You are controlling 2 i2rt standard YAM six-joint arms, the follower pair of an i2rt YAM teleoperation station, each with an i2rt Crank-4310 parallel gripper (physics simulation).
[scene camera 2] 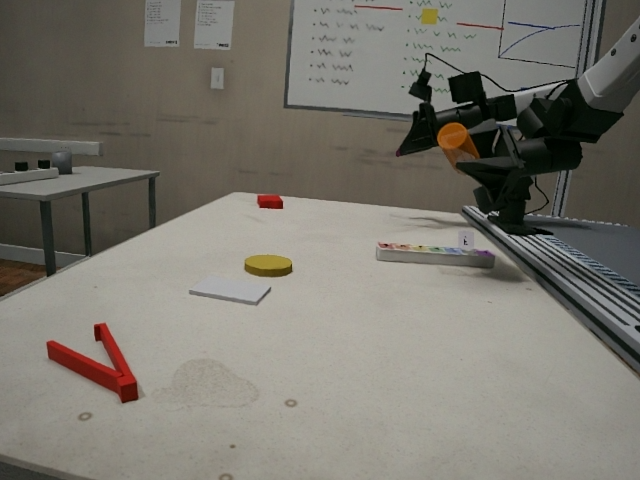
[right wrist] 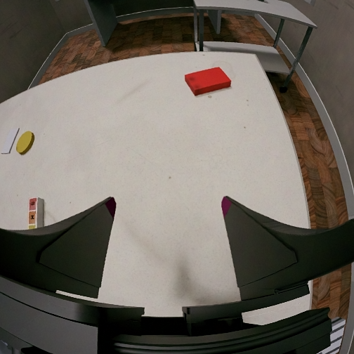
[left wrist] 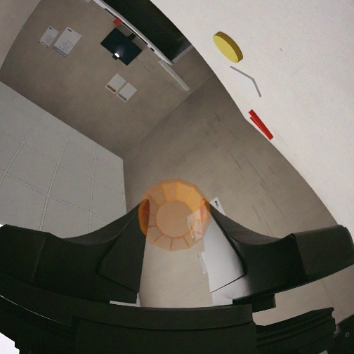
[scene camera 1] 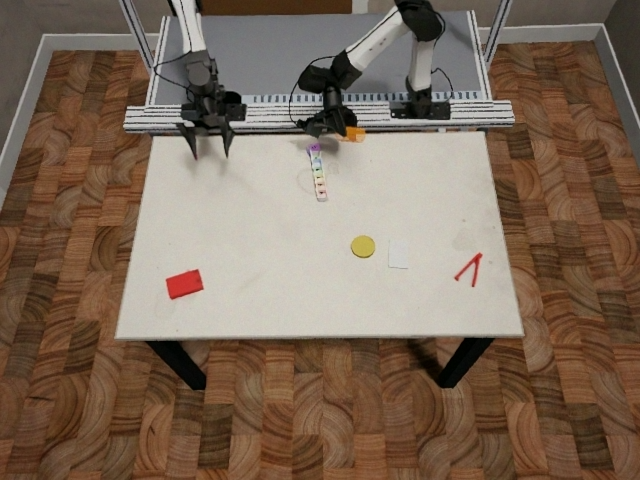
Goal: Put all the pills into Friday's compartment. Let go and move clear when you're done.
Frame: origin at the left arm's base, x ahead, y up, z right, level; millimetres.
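Where they show: left gripper, between the fingertips: (scene camera 2: 451, 152) (scene camera 1: 349, 138); right gripper, between the fingertips: (scene camera 2: 397, 153) (scene camera 1: 211, 159); left arm's base, origin of its link: (scene camera 1: 419, 112); right arm's base, origin of its link: (scene camera 2: 509, 226) (scene camera 1: 217, 113).
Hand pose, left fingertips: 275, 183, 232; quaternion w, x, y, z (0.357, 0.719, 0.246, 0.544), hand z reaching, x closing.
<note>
Each offset is from my left fingertips to the top centre of the thing, as dx, dy, dz.
My left gripper (scene camera 1: 330, 133) (scene camera 2: 465, 152) (left wrist: 174, 201) is shut on a translucent orange bottle @[-11, +42, -1] (scene camera 1: 354, 134) (scene camera 2: 453, 136) (left wrist: 175, 189), raised and tilted above the table by the organizer's purple end. No pills can be made out inside it. The pill organizer @[-10, -138, +101] (scene camera 1: 318, 178) (scene camera 2: 434, 256) (right wrist: 40, 213) is a narrow white strip with coloured compartments. In scene camera 2 a pale lid @[-66, -138, +128] (scene camera 2: 466, 240) with a dark letter stands upright next to the purple end. The compartments' contents are too small to tell. My right gripper (scene camera 1: 210, 156) (right wrist: 168, 199) is open and empty, above the table at the picture's left in scene camera 1.
A yellow disc @[+246, -181, -54] (scene camera 1: 362, 246) (scene camera 2: 268, 265) (left wrist: 228, 47) and a white card @[+264, -187, -158] (scene camera 1: 398, 254) (scene camera 2: 230, 289) lie mid-table. A red V-shaped object @[+310, -177, -371] (scene camera 1: 476, 264) (scene camera 2: 121, 379) lies toward the right, and a red block @[+395, -173, +447] (scene camera 1: 184, 284) (scene camera 2: 269, 201) (right wrist: 207, 81) at the near left in scene camera 1.
</note>
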